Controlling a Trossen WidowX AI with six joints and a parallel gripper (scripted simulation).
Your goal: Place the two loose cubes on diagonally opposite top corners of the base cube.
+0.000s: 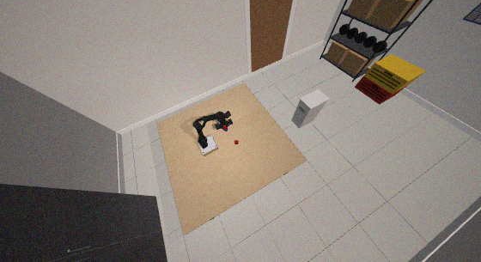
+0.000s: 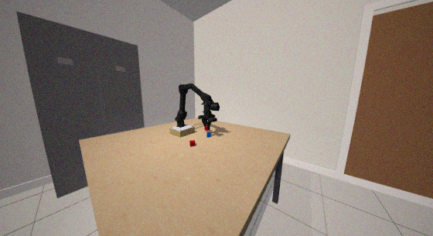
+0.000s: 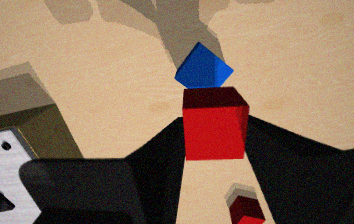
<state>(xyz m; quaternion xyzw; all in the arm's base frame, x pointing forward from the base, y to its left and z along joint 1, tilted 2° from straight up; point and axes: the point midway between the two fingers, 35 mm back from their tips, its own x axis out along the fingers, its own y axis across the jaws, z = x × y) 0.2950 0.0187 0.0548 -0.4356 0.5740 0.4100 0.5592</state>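
Now: the blue base cube 6 cm below my gripper tip and 2 cm to the left of it. Also, from my gripper tip: red cube 20 cm to the right, 7 cm below.
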